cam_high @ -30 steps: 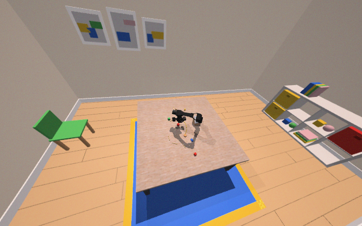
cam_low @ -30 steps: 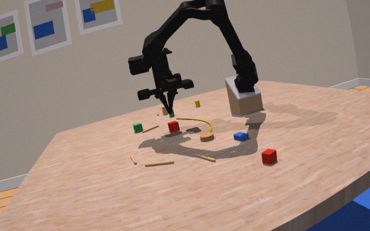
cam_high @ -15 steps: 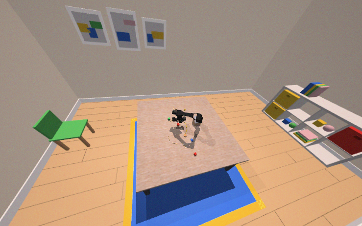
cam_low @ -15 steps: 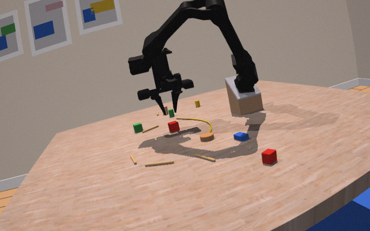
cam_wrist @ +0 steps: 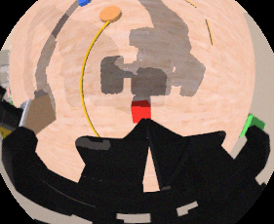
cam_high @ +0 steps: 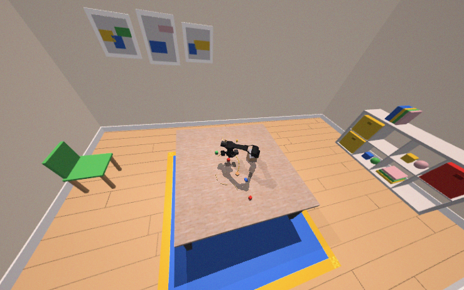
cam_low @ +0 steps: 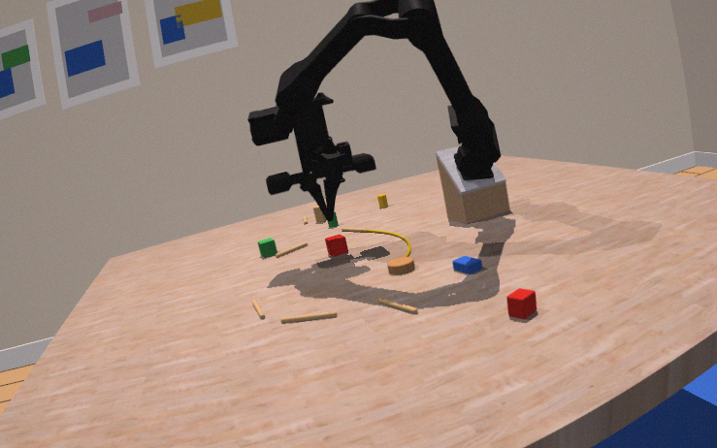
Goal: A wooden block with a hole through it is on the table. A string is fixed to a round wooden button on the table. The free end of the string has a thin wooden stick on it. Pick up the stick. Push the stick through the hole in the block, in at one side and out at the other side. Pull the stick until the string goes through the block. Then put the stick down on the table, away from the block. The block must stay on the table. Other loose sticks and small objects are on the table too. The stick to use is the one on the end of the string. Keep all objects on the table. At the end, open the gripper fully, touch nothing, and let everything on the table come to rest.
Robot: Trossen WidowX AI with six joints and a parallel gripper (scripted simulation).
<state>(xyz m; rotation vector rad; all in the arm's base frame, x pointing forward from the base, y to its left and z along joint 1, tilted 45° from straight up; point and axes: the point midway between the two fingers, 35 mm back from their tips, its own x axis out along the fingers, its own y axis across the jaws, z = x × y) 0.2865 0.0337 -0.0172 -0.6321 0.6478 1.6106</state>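
Right now the thin wooden stick is 13 cm to the right of my gripper tip, 7 cm behind it and 6 cm below it. From my gripper tip the other things lie so: green cylinder 24 cm to the right, 5 cm below, 3 cm behind; then round wooden button 18 cm to the left, 7 cm behind, 5 cm below; then green cube 13 cm to the right, 12 cm ahead, 5 cm below.
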